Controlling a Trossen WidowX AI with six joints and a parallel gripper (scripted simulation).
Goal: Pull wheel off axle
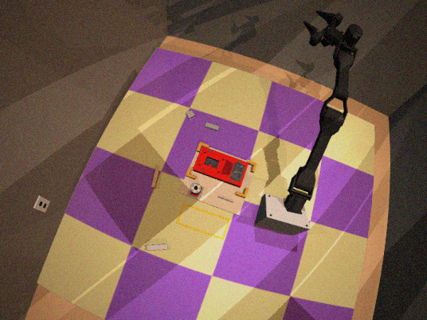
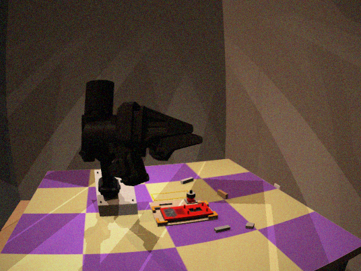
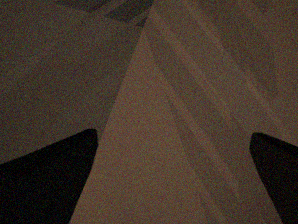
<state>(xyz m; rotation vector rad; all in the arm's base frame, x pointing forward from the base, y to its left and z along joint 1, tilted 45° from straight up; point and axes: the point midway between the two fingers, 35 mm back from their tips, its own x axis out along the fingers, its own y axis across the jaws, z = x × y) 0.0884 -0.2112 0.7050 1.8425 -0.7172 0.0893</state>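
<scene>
Now: the wheel 65 cm to the left of my gripper tip, 41 cm below it and 29 cm ahead of it. The rest, counted from my gripper tip: upright axle: 65 cm to the left, 42 cm below, 29 cm ahead; tan block: 65 cm to the left, 45 cm ahead, 44 cm below.
</scene>
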